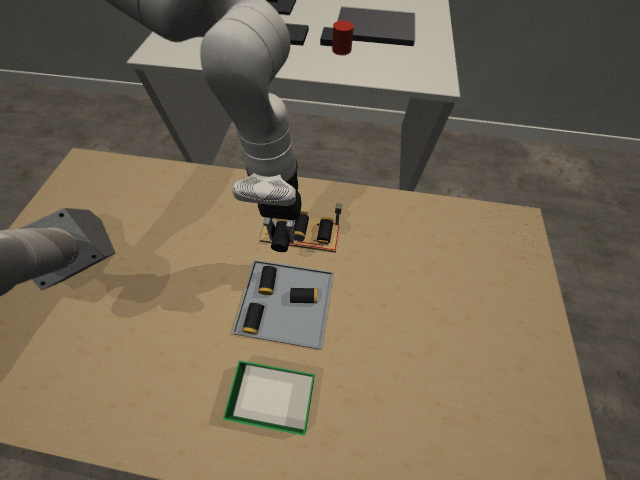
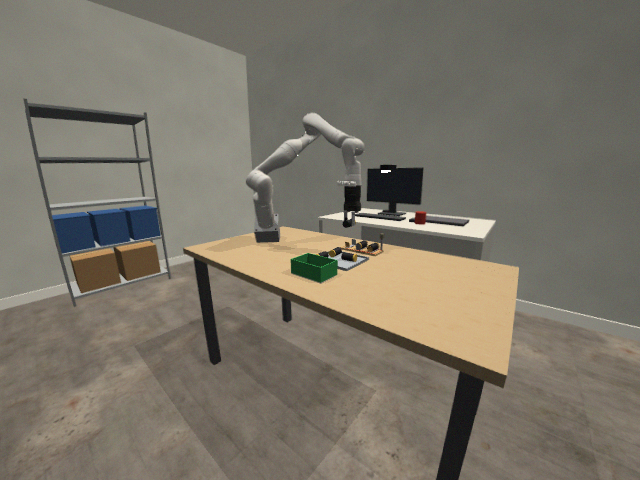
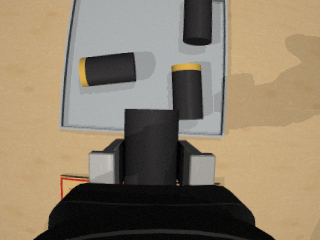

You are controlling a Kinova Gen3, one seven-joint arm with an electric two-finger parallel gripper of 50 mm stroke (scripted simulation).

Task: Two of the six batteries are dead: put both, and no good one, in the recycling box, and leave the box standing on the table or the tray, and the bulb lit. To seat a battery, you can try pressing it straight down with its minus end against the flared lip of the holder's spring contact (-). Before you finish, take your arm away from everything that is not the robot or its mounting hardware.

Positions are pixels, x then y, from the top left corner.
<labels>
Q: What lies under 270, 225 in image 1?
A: The gripper.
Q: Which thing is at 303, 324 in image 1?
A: A grey tray.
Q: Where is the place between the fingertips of the gripper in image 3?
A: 150, 155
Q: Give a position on a black battery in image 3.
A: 115, 68
</labels>
